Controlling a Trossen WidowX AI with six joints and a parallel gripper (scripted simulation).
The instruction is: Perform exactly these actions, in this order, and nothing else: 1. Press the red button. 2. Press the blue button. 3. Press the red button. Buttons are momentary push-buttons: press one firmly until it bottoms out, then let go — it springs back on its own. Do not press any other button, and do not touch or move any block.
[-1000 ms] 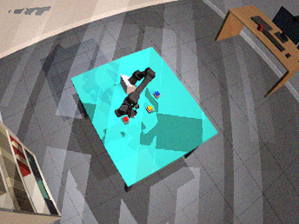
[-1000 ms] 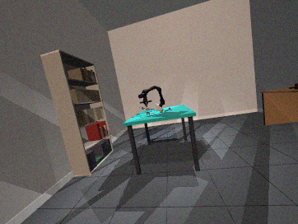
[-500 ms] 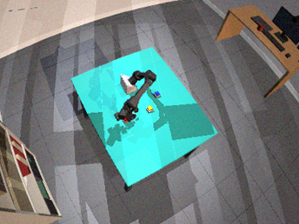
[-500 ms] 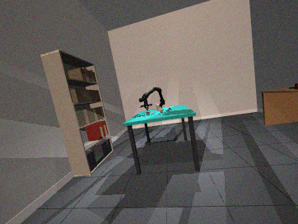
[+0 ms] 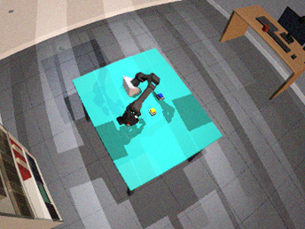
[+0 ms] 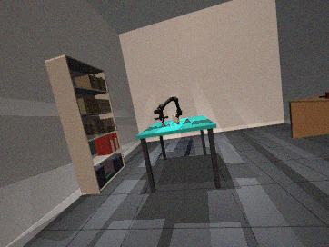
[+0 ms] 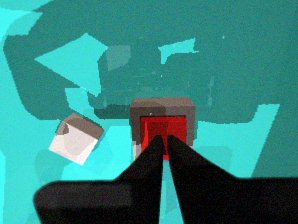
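The red button is 1 cm below my gripper tip. Round my gripper tip: white block: 8 cm to the left, 2 cm below; yellow button: 4 cm ahead, 22 cm to the left; blue button: 4 cm behind, 37 cm to the left.
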